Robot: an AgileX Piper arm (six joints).
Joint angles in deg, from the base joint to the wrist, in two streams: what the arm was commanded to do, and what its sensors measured. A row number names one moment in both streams.
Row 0, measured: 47.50, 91.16, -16.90, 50.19, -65.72, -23.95
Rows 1 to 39, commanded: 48.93, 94.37, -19.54, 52.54, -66.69, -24.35; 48.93, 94.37, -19.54, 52.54, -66.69, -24.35; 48.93, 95.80, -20.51, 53.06, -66.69, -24.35; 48.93, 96.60, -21.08, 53.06, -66.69, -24.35; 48.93, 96.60, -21.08, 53.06, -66.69, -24.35; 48.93, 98.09, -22.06, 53.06, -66.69, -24.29; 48.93, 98.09, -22.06, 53.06, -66.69, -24.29; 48.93, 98.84, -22.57, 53.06, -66.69, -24.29; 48.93, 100.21, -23.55, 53.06, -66.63, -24.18; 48.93, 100.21, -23.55, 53.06, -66.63, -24.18; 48.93, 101.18, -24.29, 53.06, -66.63, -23.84; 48.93, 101.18, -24.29, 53.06, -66.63, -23.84; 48.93, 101.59, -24.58, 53.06, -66.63, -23.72; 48.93, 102.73, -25.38, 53.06, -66.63, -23.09; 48.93, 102.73, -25.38, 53.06, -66.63, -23.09; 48.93, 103.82, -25.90, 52.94, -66.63, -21.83; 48.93, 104.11, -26.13, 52.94, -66.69, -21.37; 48.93, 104.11, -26.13, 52.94, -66.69, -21.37; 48.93, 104.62, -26.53, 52.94, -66.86, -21.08; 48.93, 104.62, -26.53, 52.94, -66.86, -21.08; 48.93, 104.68, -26.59, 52.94, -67.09, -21.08; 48.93, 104.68, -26.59, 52.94, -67.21, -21.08; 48.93, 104.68, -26.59, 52.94, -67.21, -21.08; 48.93, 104.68, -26.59, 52.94, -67.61, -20.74; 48.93, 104.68, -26.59, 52.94, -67.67, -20.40; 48.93, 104.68, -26.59, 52.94, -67.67, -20.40; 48.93, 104.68, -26.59, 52.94, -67.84, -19.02; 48.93, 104.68, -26.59, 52.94, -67.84, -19.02; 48.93, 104.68, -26.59, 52.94, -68.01, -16.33; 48.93, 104.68, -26.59, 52.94, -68.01, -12.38; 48.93, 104.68, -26.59, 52.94, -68.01, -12.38; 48.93, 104.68, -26.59, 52.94, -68.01, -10.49; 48.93, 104.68, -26.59, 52.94, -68.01, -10.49; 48.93, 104.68, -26.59, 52.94, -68.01, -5.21; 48.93, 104.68, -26.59, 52.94, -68.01, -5.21; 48.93, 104.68, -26.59, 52.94, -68.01, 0.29; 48.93, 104.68, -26.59, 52.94, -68.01, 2.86; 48.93, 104.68, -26.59, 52.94, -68.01, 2.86; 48.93, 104.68, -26.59, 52.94, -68.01, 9.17
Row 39, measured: 48.59, 104.62, -26.07, 53.11, -67.38, 0.74
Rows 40 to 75, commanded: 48.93, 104.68, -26.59, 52.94, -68.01, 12.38; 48.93, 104.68, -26.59, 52.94, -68.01, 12.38; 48.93, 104.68, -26.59, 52.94, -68.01, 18.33; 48.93, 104.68, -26.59, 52.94, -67.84, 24.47; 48.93, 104.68, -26.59, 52.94, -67.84, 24.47; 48.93, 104.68, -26.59, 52.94, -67.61, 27.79; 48.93, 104.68, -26.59, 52.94, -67.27, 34.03; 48.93, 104.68, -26.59, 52.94, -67.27, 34.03; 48.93, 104.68, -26.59, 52.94, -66.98, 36.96; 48.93, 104.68, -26.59, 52.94, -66.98, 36.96; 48.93, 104.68, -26.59, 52.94, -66.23, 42.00; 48.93, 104.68, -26.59, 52.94, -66.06, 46.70; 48.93, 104.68, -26.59, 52.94, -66.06, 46.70; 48.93, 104.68, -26.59, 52.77, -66.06, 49.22; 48.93, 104.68, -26.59, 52.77, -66.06, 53.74; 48.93, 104.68, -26.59, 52.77, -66.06, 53.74; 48.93, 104.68, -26.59, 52.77, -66.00, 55.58; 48.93, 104.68, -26.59, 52.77, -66.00, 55.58; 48.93, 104.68, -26.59, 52.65, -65.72, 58.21; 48.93, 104.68, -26.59, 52.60, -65.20, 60.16; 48.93, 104.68, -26.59, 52.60, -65.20, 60.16; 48.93, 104.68, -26.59, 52.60, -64.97, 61.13; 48.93, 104.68, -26.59, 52.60, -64.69, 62.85; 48.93, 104.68, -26.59, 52.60, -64.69, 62.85; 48.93, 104.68, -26.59, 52.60, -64.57, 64.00; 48.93, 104.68, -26.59, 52.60, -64.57, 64.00; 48.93, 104.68, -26.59, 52.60, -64.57, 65.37; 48.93, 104.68, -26.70, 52.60, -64.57, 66.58; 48.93, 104.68, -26.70, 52.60, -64.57, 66.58; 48.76, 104.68, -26.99, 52.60, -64.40, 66.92; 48.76, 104.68, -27.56, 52.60, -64.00, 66.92; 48.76, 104.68, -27.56, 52.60, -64.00, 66.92; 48.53, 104.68, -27.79, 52.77, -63.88, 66.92; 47.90, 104.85, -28.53, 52.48, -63.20, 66.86; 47.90, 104.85, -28.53, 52.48, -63.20, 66.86; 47.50, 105.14, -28.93, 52.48, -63.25, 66.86
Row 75, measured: 48.13, 104.74, -28.07, 52.94, -63.83, 66.46
